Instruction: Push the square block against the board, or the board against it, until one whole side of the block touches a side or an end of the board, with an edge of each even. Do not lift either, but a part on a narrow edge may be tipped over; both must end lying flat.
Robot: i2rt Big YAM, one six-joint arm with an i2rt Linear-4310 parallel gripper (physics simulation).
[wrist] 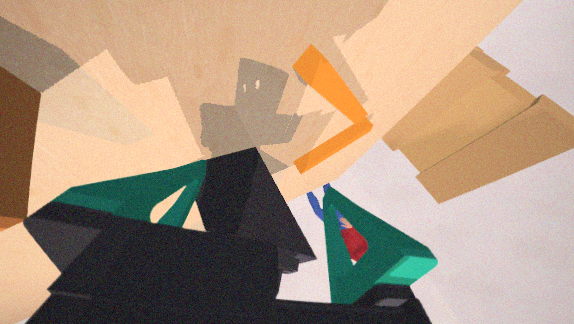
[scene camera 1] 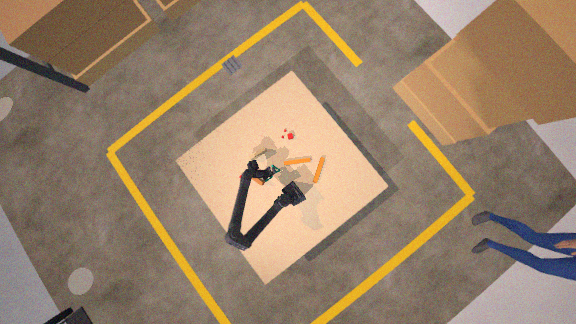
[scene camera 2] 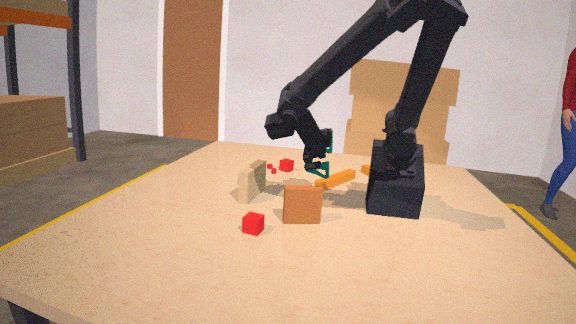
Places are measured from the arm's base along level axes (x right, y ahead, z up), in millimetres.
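Pixels of known places: gripper, fingertip midpoint: (wrist: 269, 180) (scene camera 1: 276, 173) (scene camera 2: 328, 165); arm's base, origin of the base link: (scene camera 1: 294, 194) (scene camera 2: 399, 160).
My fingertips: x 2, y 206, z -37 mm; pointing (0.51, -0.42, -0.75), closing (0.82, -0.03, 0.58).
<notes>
Ahead of a thing's pixels: the offset from my fingertips to its middle.
The square block @(dx -151, dy +58, dz -69 mm) (scene camera 1: 258, 181) (scene camera 2: 302, 205) is orange-brown and stands upright on a narrow edge; in the scene camera 1 view the arm partly covers it. A dark brown face of it (wrist: 16, 150) shows at the left edge of the wrist view. The tan board (scene camera 1: 266, 153) (scene camera 2: 252, 183) also stands on a narrow edge, apart from the block and turned at an angle to it. My gripper (scene camera 1: 272, 173) (scene camera 2: 326, 156) (wrist: 269, 180) is open and empty, its green fingers above the table beyond the block in the scene camera 2 view, touching neither part.
Two orange bars @(dx +187, dy -35, dz -102 mm) (scene camera 1: 297, 160) @(dx +273, dy -209, dz -102 mm) (scene camera 1: 319, 169) (wrist: 332, 90) lie beyond the gripper. A red cube @(dx -236, dy +167, dz -97 mm) (scene camera 2: 253, 223) lies near the block. Another red cube @(dx +288, dy +161, dz -97 mm) (scene camera 1: 290, 136) (scene camera 2: 286, 165) lies beyond the board with two small red pieces. The arm's dark base (scene camera 1: 295, 193) (scene camera 2: 395, 192) stands on the table.
</notes>
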